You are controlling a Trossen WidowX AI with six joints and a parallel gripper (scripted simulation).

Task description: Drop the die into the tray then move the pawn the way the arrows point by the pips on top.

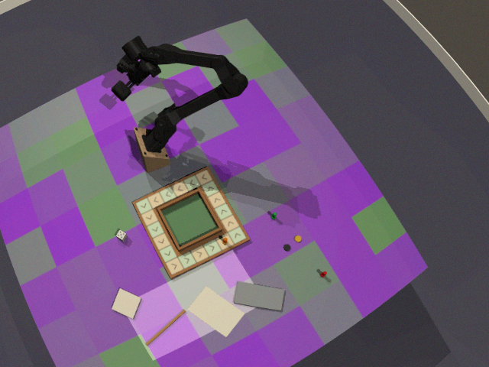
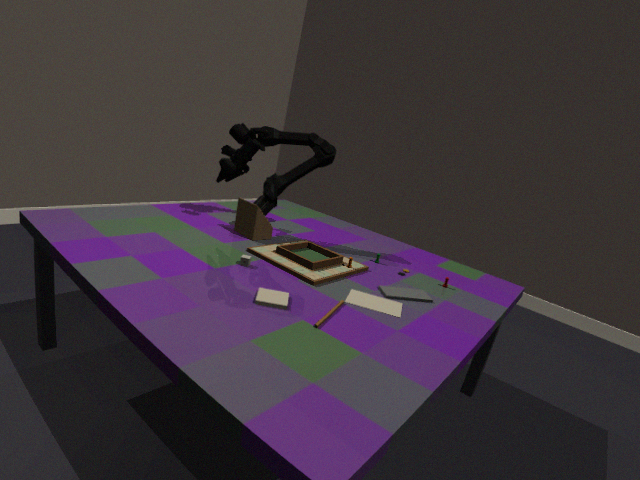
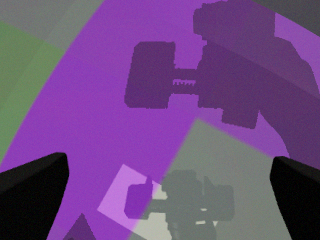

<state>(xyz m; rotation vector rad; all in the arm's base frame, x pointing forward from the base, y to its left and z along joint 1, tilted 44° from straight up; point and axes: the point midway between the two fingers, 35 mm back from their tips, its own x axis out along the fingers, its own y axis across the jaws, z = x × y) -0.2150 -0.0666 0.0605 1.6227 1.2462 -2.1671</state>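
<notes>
Now: gripper tip 470 mm short of the white die, 180 mm to the left of it and 130 mm above it. Also, from my gripper tip: orange pawn 600 mm ahead, 130 mm to the left, 120 mm below; then green dice tray 500 mm ahead, 50 mm to the left, 140 mm below; then green pawn 580 mm ahead, 310 mm to the left, 130 mm below.
</notes>
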